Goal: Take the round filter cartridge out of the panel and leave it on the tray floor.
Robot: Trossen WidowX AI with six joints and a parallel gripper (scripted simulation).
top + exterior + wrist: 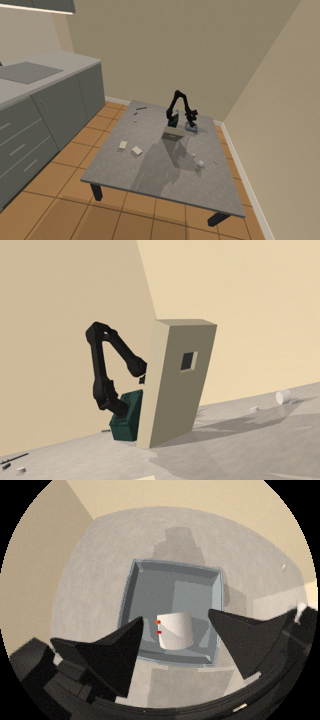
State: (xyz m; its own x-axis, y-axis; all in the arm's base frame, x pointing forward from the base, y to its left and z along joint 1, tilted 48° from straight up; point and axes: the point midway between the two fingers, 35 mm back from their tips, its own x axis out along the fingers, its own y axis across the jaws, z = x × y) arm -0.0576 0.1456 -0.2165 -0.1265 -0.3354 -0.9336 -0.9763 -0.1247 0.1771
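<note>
Right now my gripper tip is 20 mm to the left of the round grey filter cartridge and 20 mm above it. From my gripper tip the other things lie so: dark tray: 40 mm below, 10 mm to the left; service panel: 370 mm ahead, 280 mm to the right, 120 mm above.
</note>
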